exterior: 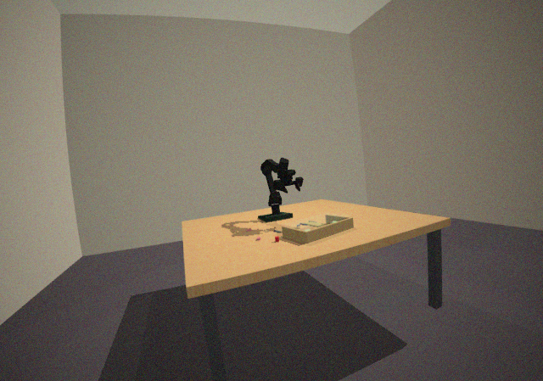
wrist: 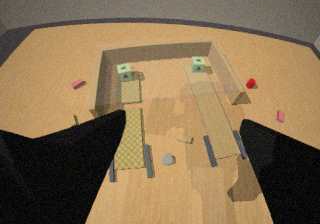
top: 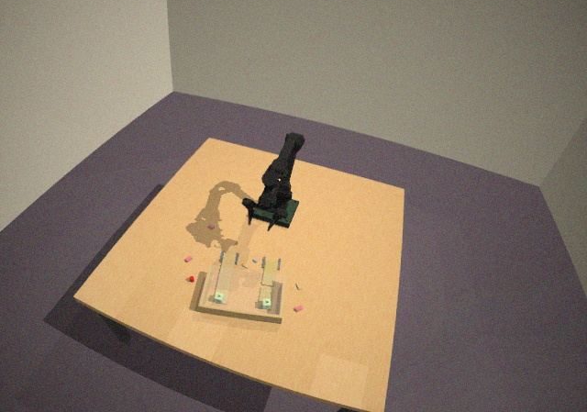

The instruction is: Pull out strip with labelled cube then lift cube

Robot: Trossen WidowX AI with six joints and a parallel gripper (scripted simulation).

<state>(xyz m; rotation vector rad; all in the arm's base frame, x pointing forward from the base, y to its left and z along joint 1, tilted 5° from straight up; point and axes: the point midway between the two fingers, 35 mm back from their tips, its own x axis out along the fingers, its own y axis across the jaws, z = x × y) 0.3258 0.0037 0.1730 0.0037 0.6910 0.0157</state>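
Right now the grey disc is 20 mm ahead of my gripper tip and 200 mm below it. Also, from my gripper tip: red piece 220 mm ahead, 210 mm to the right, 190 mm below; then pale green cross-hatched strip 60 mm ahead, 80 mm to the left, 200 mm below.
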